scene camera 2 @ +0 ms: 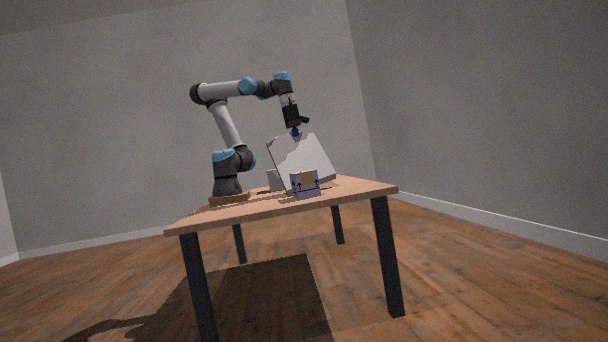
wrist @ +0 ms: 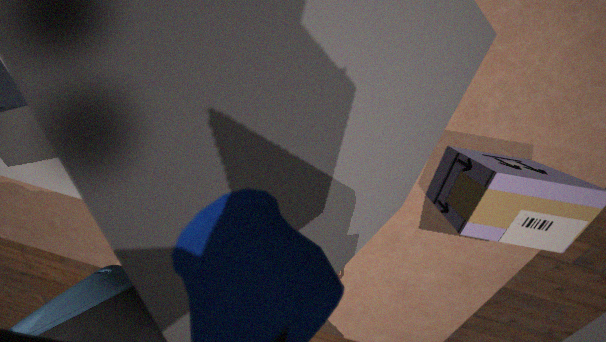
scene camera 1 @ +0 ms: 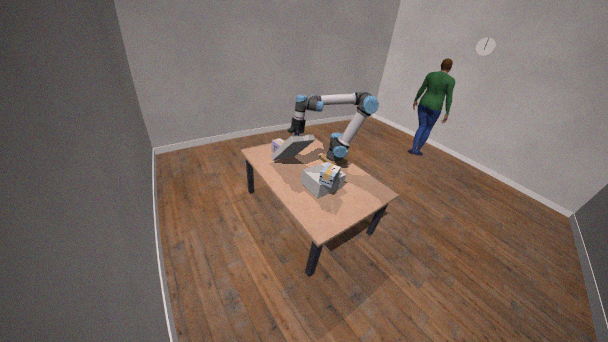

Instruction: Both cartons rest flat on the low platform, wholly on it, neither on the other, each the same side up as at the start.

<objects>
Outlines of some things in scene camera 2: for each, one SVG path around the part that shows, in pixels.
A low grey platform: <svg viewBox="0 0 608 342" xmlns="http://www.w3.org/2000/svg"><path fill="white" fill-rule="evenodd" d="M310 126L298 129L299 135L297 137L293 137L292 132L265 140L287 196L293 194L289 173L317 170L319 185L336 179L336 171Z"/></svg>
A carton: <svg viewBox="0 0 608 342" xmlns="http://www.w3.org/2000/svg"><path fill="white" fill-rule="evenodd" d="M317 170L289 173L294 198L302 200L321 196Z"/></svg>
</objects>
